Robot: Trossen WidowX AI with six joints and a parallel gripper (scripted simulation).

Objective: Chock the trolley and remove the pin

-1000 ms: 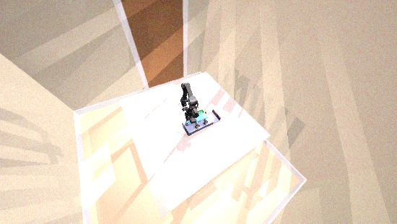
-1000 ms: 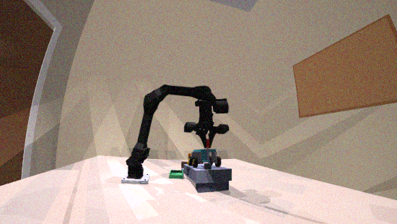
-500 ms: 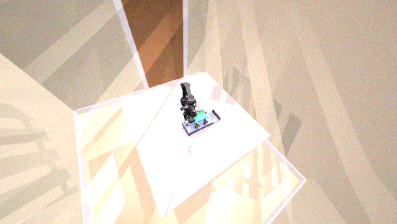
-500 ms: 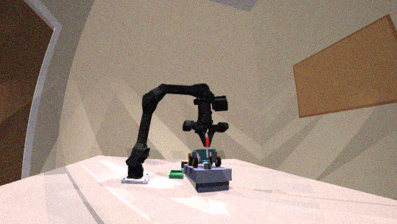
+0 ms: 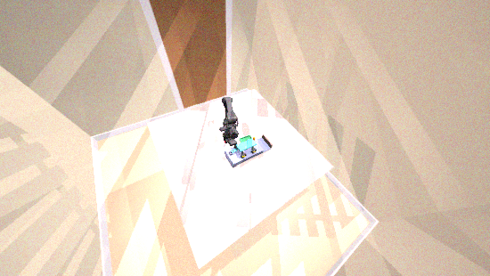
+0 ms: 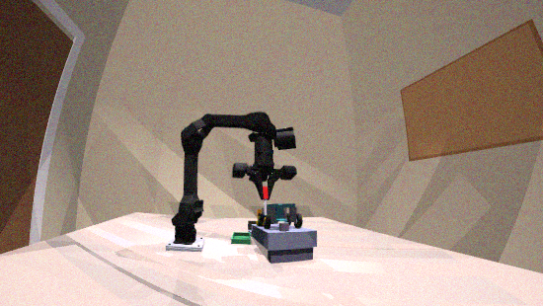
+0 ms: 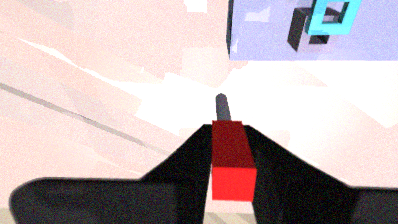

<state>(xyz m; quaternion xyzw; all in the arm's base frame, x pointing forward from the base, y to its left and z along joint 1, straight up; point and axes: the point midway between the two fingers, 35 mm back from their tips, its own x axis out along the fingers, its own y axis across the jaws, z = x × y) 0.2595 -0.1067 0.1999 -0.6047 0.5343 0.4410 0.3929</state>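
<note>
The green tray is 70 mm behind my gripper tip, 240 mm to the left of it and 190 mm below it. The rest, counted from my gripper tip: red-headed stop pin: right at my gripper tip; yellow chock: 10 mm ahead, 250 mm to the left, 100 mm below; teal trolley: 60 mm ahead, 160 mm to the left, 70 mm below.
</note>
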